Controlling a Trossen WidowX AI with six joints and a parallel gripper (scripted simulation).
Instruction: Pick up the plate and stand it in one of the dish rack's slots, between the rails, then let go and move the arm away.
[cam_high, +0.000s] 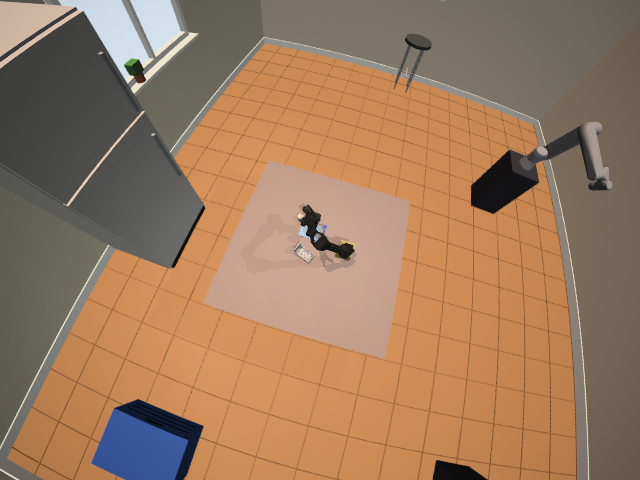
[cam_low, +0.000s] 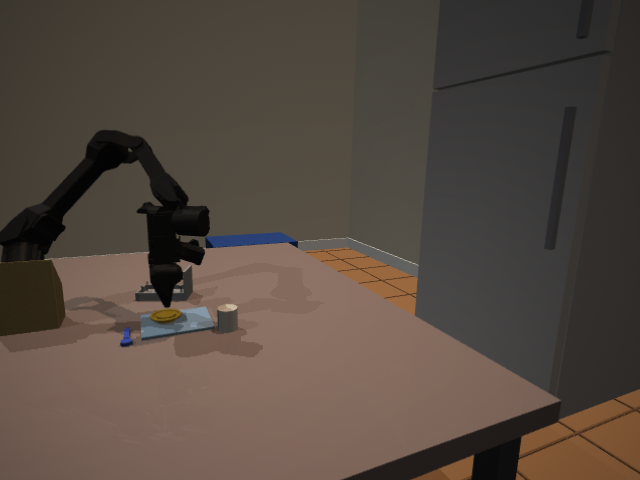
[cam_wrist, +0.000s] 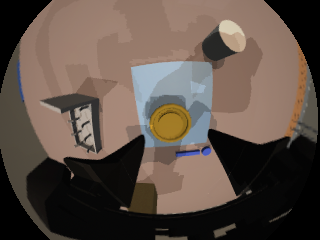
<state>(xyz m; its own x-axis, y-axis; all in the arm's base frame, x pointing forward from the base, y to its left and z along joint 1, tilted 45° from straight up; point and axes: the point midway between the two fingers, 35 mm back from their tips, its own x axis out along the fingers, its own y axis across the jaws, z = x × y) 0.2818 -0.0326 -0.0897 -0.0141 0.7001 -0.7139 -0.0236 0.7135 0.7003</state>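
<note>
The yellow plate lies 4 cm below my gripper tip. Round my gripper tip: light blue mat (5 cm below, 2 cm ahead, 1 cm to the right); then beige cup (12 cm ahead, 8 cm to the right, 3 cm below); then blue spoon (8 cm behind, 6 cm to the right, 5 cm below).
</note>
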